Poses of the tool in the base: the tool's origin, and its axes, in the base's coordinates. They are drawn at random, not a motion.
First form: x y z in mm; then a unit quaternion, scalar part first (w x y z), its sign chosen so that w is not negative.
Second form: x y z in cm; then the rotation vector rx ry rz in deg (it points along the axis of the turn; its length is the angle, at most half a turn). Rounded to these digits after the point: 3 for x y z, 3 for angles.
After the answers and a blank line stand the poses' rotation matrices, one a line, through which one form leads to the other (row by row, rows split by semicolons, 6 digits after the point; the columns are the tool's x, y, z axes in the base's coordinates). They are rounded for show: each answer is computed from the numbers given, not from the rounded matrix.
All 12 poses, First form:
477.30, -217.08, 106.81, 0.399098, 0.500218, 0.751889, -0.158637
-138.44, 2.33, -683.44, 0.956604, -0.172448, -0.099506, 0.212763
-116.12, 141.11, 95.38, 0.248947, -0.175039, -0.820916, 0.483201
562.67, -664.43, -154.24, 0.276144, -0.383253, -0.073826, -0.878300
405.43, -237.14, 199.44, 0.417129, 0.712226, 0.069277, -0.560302
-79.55, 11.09, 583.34, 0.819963, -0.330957, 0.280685, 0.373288
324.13, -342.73, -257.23, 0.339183, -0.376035, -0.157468, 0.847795
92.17, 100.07, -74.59, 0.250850, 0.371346, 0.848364, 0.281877
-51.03, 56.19, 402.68, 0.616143, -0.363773, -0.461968, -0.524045
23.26, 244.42, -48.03, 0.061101, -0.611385, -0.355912, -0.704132
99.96, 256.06, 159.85, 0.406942, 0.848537, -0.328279, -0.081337
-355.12, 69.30, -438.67, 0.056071, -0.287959, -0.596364, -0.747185
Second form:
47.730, -21.708, 10.681, 72.534, 109.028, -23.003
-13.844, 0.233, -68.344, -20.052, -11.570, 24.740
-11.612, 14.111, 9.538, -27.321, -128.132, 75.420
56.267, -66.443, -15.424, -58.992, -11.364, -135.192
40.543, -23.714, 19.944, 102.419, 9.962, -80.572
-7.955, 1.109, 58.334, -40.378, 34.245, 45.543
32.413, -34.273, -25.723, -56.101, -23.493, 126.482
9.217, 10.007, -7.459, 57.904, 132.285, 43.953
-5.103, 5.619, 40.268, -48.001, -60.958, -69.149
2.326, 24.442, -4.803, -105.964, -61.686, -122.039
9.996, 25.606, 15.985, 122.595, -47.429, -11.751
-35.512, 6.930, -43.867, -50.060, -103.675, -129.894

-0.181006 0.878840 0.441449; 0.625593 0.449233 -0.637827; -0.758861 0.160717 -0.631110
0.889661 -0.372741 -0.263757; 0.441380 0.849987 0.287587; 0.116995 -0.372272 0.920720
-0.814773 0.046802 -0.577887; 0.527968 0.471756 -0.706184; 0.239571 -0.880486 -0.409084
-0.553723 0.541663 0.632449; -0.428487 -0.836588 0.341349; 0.713996 -0.081983 0.695334
0.362525 0.566118 -0.740328; -0.368755 -0.642408 -0.671812; -0.855918 0.516548 -0.024130
0.563744 -0.797954 0.213218; 0.426375 0.502247 0.752298; -0.707387 -0.333192 0.623367
-0.487105 -0.456688 -0.744422; 0.693542 -0.720317 -0.011912; -0.530780 -0.522091 0.667603
-0.598353 0.488656 0.634972; 0.771491 0.565295 0.291964; -0.216276 0.664573 -0.715239
0.023925 0.981876 -0.188010; -0.309670 0.186093 0.932456; 0.950543 0.035912 0.308510
-0.244950 0.521245 0.817498; 0.349152 -0.739187 0.575930; 0.904484 0.426506 -0.000930
0.771234 -0.490915 -0.405216; -0.623313 -0.453262 -0.637208; 0.129146 0.744013 -0.655565
-0.827871 0.427248 0.363440; 0.259666 -0.282412 0.923481; 0.497195 0.858896 0.122859

